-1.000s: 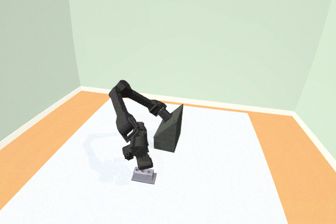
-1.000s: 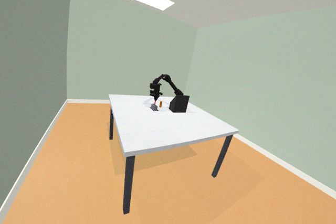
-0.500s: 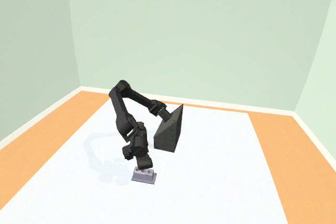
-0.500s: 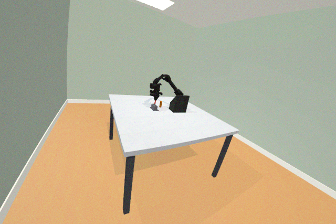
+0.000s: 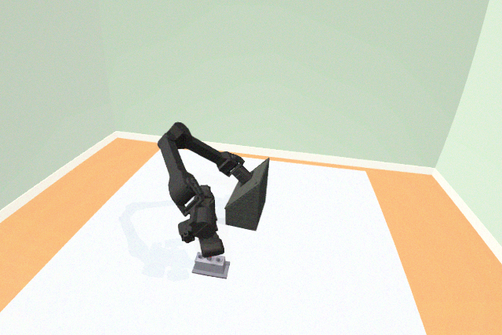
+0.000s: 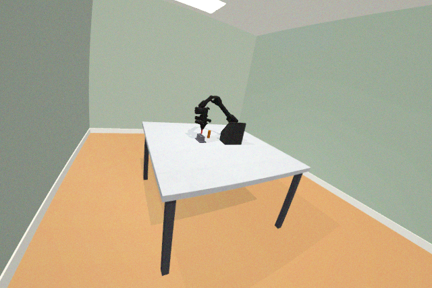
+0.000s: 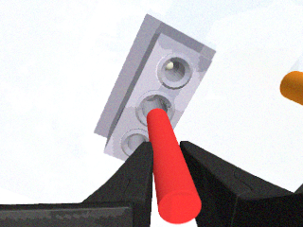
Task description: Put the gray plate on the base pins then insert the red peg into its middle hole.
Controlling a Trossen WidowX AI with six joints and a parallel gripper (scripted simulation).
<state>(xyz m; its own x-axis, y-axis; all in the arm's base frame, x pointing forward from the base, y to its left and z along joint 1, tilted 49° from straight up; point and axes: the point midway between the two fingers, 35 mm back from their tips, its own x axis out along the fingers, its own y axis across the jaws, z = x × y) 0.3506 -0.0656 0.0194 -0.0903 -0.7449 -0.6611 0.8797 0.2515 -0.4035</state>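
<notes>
My gripper tip is now 7 cm above the gray plate. Also, from my gripper tip: orange cylinder (13 cm behind, 7 cm to the right, 7 cm below); then red peg (right at my gripper tip); then gray base (11 cm below).
</notes>
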